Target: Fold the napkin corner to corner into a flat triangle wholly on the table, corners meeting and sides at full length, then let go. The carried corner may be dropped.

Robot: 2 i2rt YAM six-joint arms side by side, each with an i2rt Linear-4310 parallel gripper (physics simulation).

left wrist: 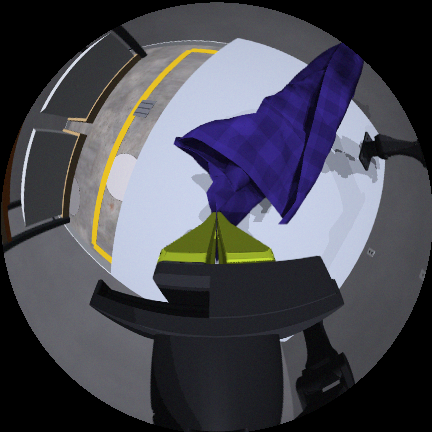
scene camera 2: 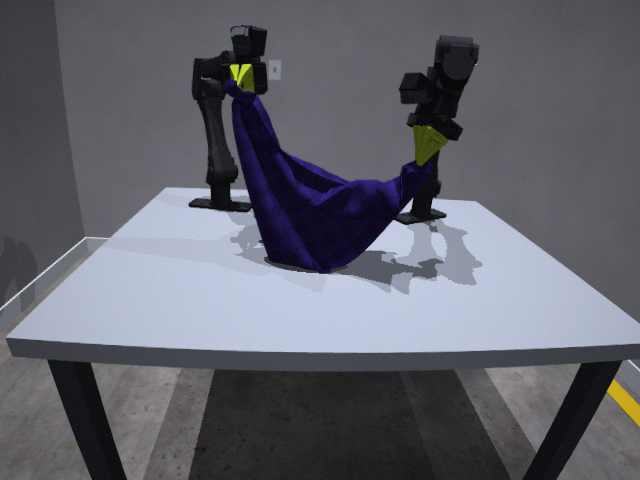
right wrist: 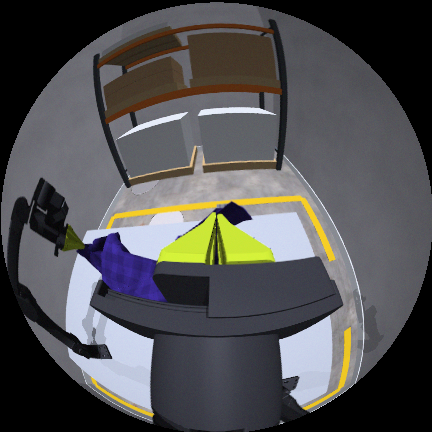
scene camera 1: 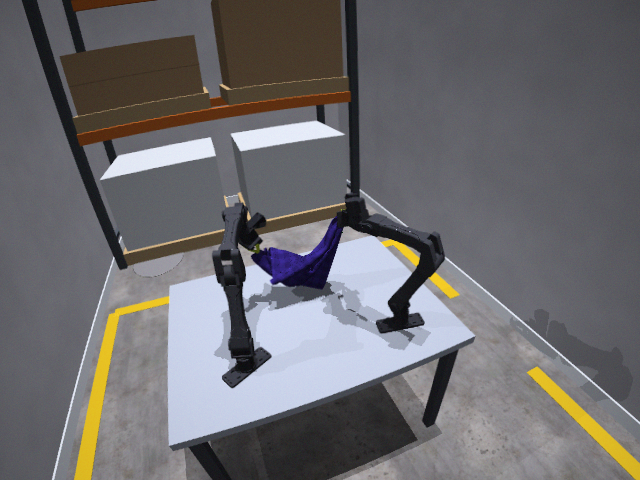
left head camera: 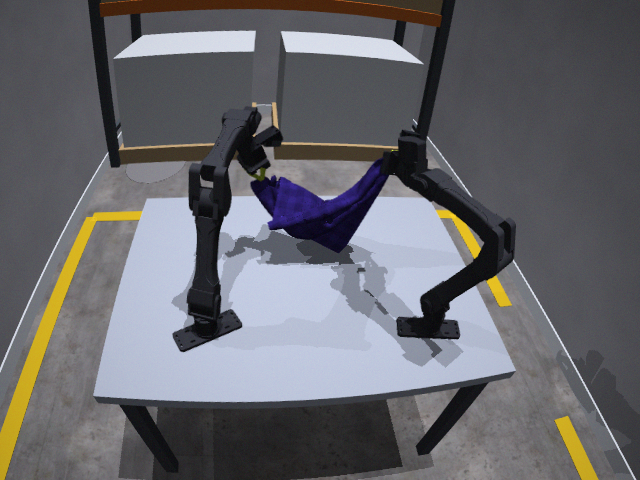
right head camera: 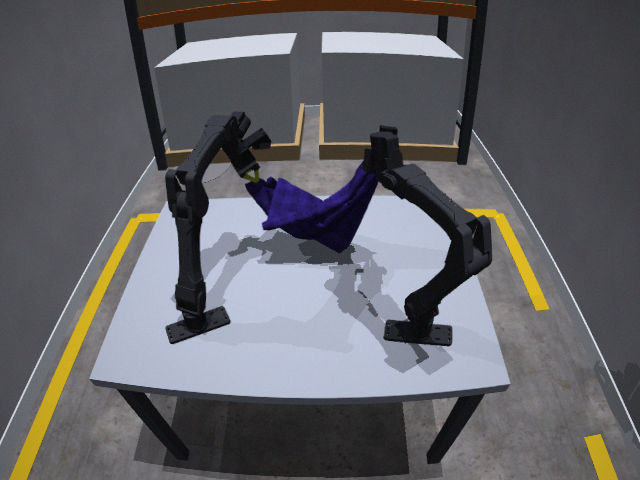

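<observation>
The purple checked napkin [left head camera: 310, 211] [right head camera: 310, 211] [scene camera 1: 297, 268] [scene camera 2: 330, 222] [left wrist: 285, 145] [right wrist: 127, 272] hangs slack between the two grippers over the table's far half. Its lowest part is at or just above the table top; contact is unclear. My left gripper [scene camera 2: 421, 162] [left wrist: 216, 217] [right head camera: 254, 180] is shut on one corner, the lower of the two held ends. My right gripper [scene camera 2: 245, 90] [right wrist: 215, 218] is shut on another corner, held higher; the head views hide its fingertips. The middle sags in folds, and a loose corner points down towards the arm bases.
The white table [left head camera: 289, 372] [scene camera 2: 320, 320] carries both arm bases, left [left head camera: 206, 330] and right [left head camera: 428, 328]. A shelf rack [scene camera 1: 352, 103] with boxes stands on the floor beyond the table's far edge.
</observation>
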